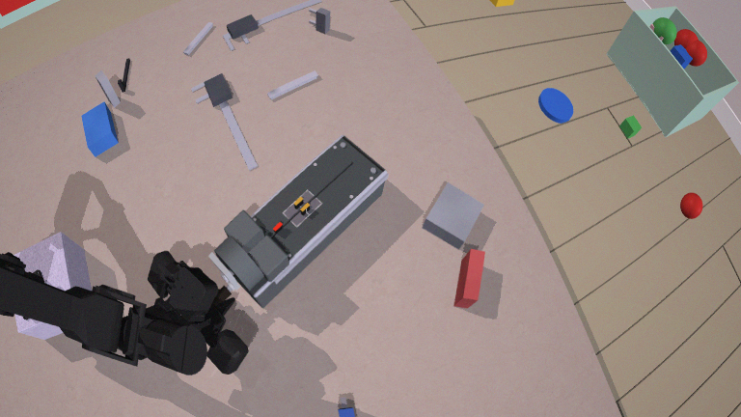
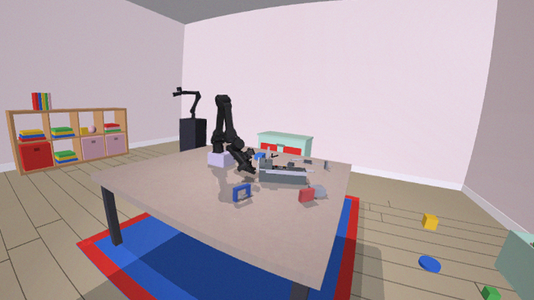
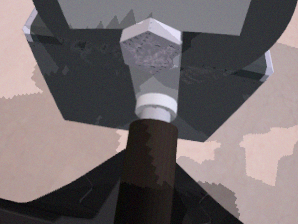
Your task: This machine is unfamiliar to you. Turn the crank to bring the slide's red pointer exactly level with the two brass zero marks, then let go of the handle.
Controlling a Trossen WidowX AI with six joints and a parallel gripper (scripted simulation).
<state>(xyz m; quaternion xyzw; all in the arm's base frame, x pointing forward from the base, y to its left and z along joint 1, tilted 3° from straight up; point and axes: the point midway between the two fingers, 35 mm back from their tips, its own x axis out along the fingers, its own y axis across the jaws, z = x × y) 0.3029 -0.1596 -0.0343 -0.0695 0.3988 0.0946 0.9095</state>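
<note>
The dark brown crank handle lies 20 mm behind my gripper tip and 30 mm above it. The rest, counted from my gripper tip: red pointer 110 mm ahead, 30 mm to the left, 50 mm above; then red block 310 mm ahead, 160 mm to the right; then grey block 350 mm ahead, 60 mm to the right, 10 mm below.
</note>
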